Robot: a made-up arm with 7 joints.
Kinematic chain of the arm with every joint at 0, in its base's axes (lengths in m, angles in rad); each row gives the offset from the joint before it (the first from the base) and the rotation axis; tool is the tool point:
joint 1: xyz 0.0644 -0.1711 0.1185 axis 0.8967 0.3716 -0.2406
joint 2: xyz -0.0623 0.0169 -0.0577 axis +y
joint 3: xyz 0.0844 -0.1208 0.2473 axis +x
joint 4: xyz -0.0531 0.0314 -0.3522 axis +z
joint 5: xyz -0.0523 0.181 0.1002 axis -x
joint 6: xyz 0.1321 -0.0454 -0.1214 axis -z
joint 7: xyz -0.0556 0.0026 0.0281 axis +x
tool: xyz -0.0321 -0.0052 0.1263
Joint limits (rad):
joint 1: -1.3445..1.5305
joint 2: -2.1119..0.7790
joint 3: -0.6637..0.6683
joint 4: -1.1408..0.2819
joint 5: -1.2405..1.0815
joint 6: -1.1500..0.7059
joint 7: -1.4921..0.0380
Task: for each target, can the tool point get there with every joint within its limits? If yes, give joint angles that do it. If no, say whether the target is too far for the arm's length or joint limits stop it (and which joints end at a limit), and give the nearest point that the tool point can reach.
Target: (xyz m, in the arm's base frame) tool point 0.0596 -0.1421 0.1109
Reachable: yes | joints -0.6091 -0.4020 -0.1702 -0.4416 0.6839 -0.6457 -0.2911
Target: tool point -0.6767 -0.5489 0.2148
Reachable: no: joint limits stop it (at a limit: joint 1, joint 2, joint 3, joint 4, joint 5, joint 6, joint 7) | nearest point -0.2329 -0.4123 0.1780 | short by 0.466 m
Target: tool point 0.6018 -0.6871 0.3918
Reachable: no: joint limits stop it (at a limit: joint 2, joint 3, joint 4, joint 6, joint 7) | nearest point 0.3451 -0.4723 0.2792 | short by 0.353 m
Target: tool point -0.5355 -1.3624 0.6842
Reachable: no: too far | nearest point -0.1170 -0.5017 0.2768 | short by 1.040 m
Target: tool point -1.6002 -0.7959 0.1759
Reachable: no: too far | nearest point -0.3279 -0.2315 -0.0217 | short by 1.406 m
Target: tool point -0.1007 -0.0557 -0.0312
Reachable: yes | joints -0.7067 -0.7860 0.4410 0.1313 -0.1025 -0.4047 -0.8144
